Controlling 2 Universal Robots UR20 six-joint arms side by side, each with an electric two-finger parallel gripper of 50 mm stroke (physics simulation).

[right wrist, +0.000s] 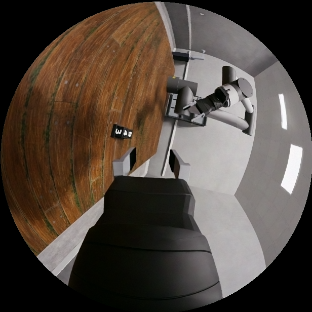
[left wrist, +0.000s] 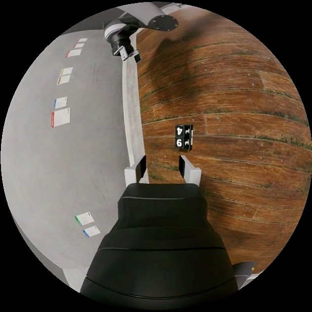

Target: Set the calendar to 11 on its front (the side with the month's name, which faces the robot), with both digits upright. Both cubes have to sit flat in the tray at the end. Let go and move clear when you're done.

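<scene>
The black calendar shows in both views. In the left wrist view, two cubes stand side by side: one cube [left wrist: 179, 131] has a 4 on top, the other cube [left wrist: 179, 142] a 9-like digit. Their faces beside the white month strip [left wrist: 192, 136] each show a 1; which way up is too small to tell. In the right wrist view, the calendar [right wrist: 118, 131] shows a 3 on its side. The dark tray is hard to tell from the cubes. My left gripper [left wrist: 162, 162] [right wrist: 186, 114] is open and apart from the calendar. My right gripper [right wrist: 152, 155] [left wrist: 132, 60] is open, also apart from it.
The calendar stands on a wooden table [left wrist: 235, 165] [right wrist: 65, 125] with a pale edge [left wrist: 132, 100]. Grey floor with several printed sheets [left wrist: 61, 117] lies beyond the edge. The left arm [right wrist: 220, 97] reaches in beside a dark rack-like base in the right wrist view.
</scene>
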